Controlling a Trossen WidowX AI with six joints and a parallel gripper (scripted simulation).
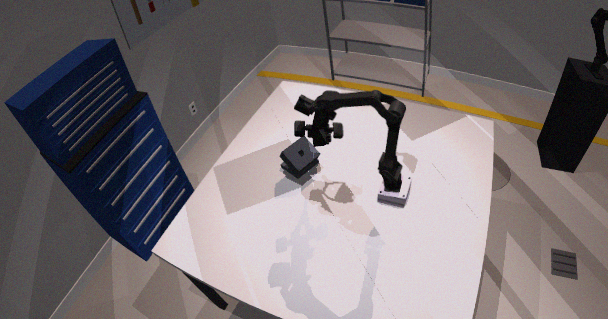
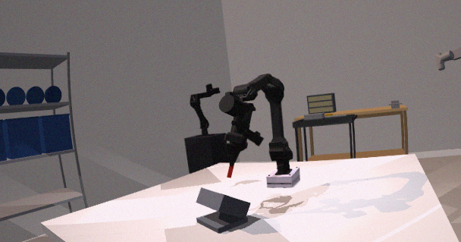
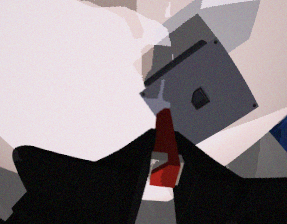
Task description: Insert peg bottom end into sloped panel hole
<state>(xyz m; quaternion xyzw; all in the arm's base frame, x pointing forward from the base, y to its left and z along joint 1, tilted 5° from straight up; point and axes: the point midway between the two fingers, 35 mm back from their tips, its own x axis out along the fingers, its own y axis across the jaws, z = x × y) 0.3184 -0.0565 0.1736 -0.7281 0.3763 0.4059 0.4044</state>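
Right now my gripper tip is 100 mm above the sloped panel and 90 mm short of it. From my gripper tip the other things lie so: red peg 20 mm above.
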